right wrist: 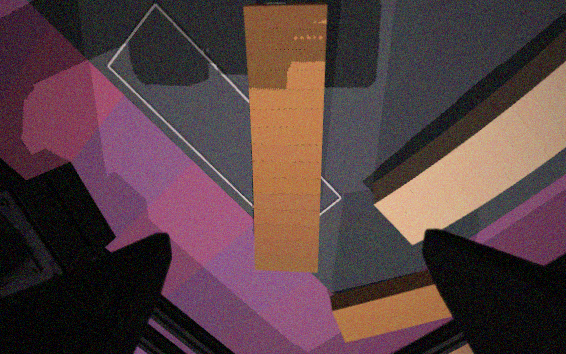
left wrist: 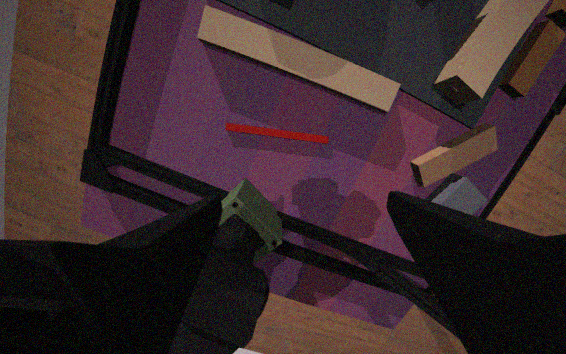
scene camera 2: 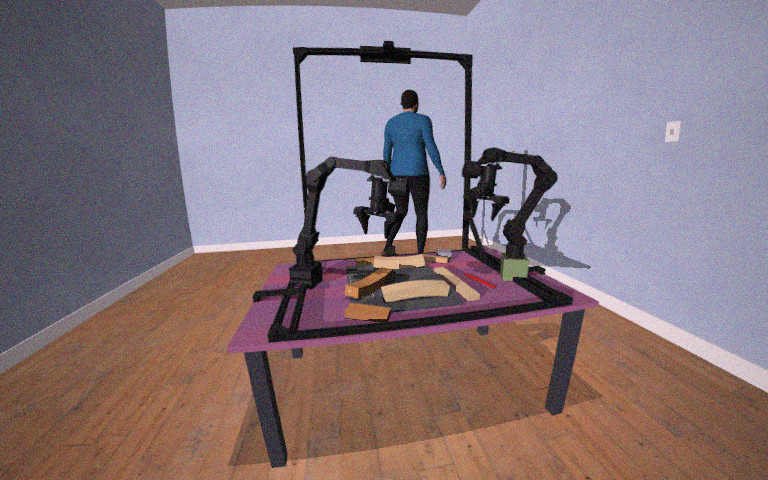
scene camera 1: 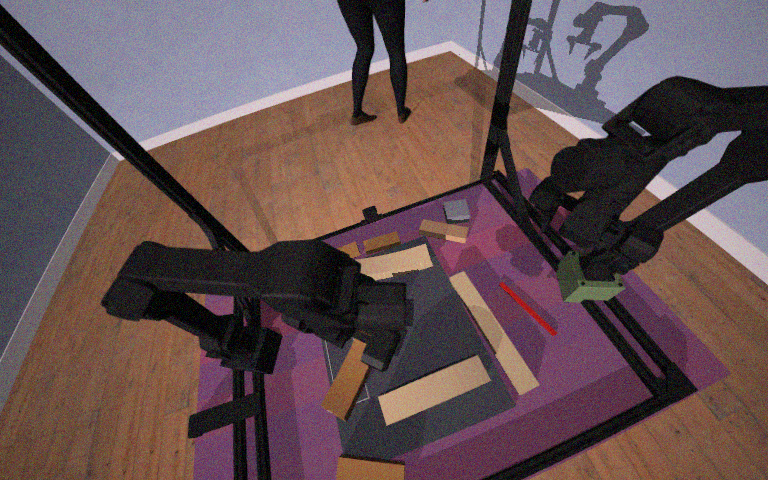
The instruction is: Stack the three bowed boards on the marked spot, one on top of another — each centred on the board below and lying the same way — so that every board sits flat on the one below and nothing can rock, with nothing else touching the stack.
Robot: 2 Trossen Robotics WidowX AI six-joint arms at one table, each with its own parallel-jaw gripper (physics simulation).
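Where they show: left gripper, fingertip midpoint: (left wrist: 304,201) (scene camera 2: 482,219) (scene camera 1: 565,246); right gripper, fingertip midpoint: (right wrist: 297,243) (scene camera 2: 375,236) (scene camera 1: 347,340); left arm's base, origin of the base link: (left wrist: 235,240) (scene camera 2: 514,256) (scene camera 1: 595,268); right arm's base, origin of the base link: (right wrist: 1,251) (scene camera 2: 305,265) (scene camera 1: 243,346).
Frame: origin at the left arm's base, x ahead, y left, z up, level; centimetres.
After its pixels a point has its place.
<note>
An orange-brown board (scene camera 1: 346,384) @[z -4.7, x 57.7, y 29.7 cm] (scene camera 2: 369,283) @[z -4.5, x 55.0, y 29.6 cm] (right wrist: 287,175) @[z -4.9, x 56.7, y 26.5 cm] lies obliquely across the white outline of the marked spot (right wrist: 180,134) @[z -8.6, x 66.3, y 20.6 cm]; it looks bowed in scene camera 2. A pale arched board (scene camera 1: 433,390) @[z -3.5, x 38.1, y 28.8 cm] (scene camera 2: 416,289) @[z -4.6, x 37.1, y 31.3 cm] (right wrist: 480,150) @[z -3.6, x 41.1, y 28.5 cm] lies at the mat's front. Another pale bowed board (scene camera 1: 399,262) @[z -4.5, x 48.4, y -2.7 cm] (scene camera 2: 399,261) @[z -5.1, x 50.4, y -0.1 cm] (left wrist: 495,45) @[z -4.5, x 47.3, y -4.0 cm] lies at the back. A long pale board (scene camera 1: 492,333) @[z -7.1, x 24.2, y 14.8 cm] (scene camera 2: 455,284) @[z -7.1, x 24.1, y 18.0 cm] (left wrist: 300,57) @[z -7.1, x 24.7, y 13.2 cm] lies along the mat's right edge. My right gripper (scene camera 2: 377,234) @[z 12.1, x 54.0, y 23.4 cm] (right wrist: 297,243) @[z 12.1, x 54.0, y 23.4 cm] is open and empty, high above the orange-brown board. My left gripper (scene camera 2: 484,213) @[z 16.5, x 14.6, y 4.6 cm] (left wrist: 304,201) @[z 16.5, x 14.6, y 4.6 cm] is open and empty, high above the table's right side.
A short orange block (scene camera 1: 370,468) @[z -6.4, x 50.2, y 44.4 cm] (scene camera 2: 368,311) @[z -6.7, x 49.7, y 46.8 cm] (right wrist: 395,312) @[z -6.5, x 50.5, y 45.7 cm] lies at front left. At the back are small brown blocks (scene camera 1: 381,242) @[z -7.1, x 55.2, y -11.2 cm], a tan block (scene camera 1: 443,230) @[z -6.6, x 35.9, y -15.8 cm] (left wrist: 455,155) @[z -6.6, x 35.4, y -15.8 cm] and a grey block (scene camera 1: 456,210) @[z -5.7, x 31.8, y -23.1 cm] (left wrist: 462,196) @[z -5.7, x 32.4, y -22.7 cm]. A red rod (scene camera 1: 527,308) @[z -8.7, x 14.5, y 7.4 cm] (left wrist: 277,133) @[z -8.7, x 14.6, y 7.1 cm] lies right of the mat.
</note>
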